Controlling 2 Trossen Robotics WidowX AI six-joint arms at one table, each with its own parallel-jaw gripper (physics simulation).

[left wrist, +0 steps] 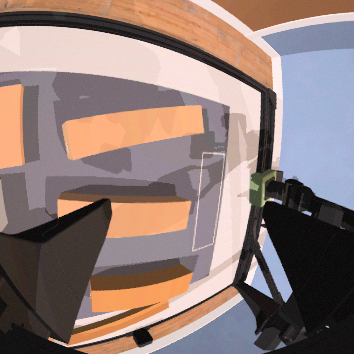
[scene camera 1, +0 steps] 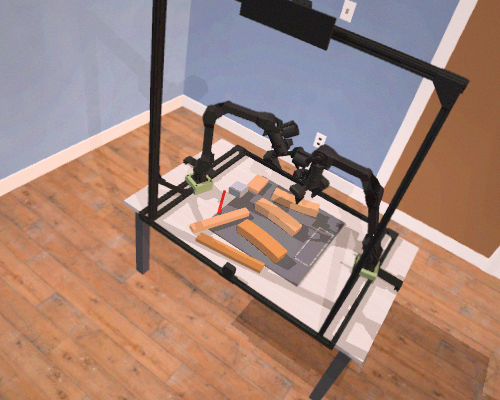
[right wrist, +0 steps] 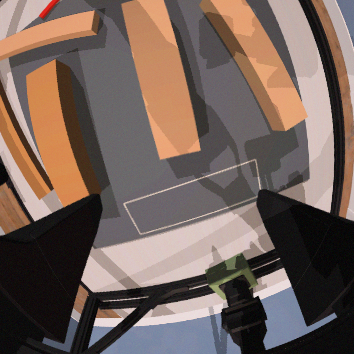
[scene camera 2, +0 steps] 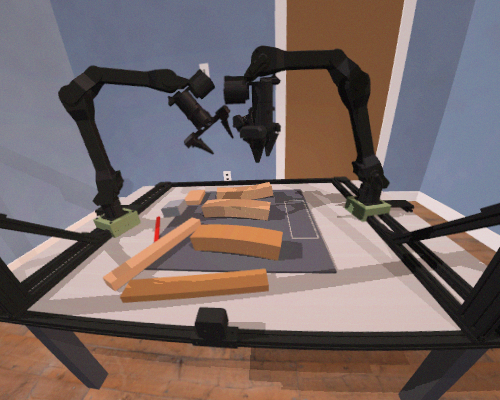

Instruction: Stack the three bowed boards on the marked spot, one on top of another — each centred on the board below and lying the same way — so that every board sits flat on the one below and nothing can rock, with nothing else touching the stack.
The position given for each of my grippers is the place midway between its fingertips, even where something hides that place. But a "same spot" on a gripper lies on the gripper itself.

My right gripper shows in the left wrist view, in scene camera 1 [304,200], in the right wrist view and in scene camera 2 [262,159]. The same spot on my right gripper: [right wrist: 51,252] is [left wrist: 260,302].
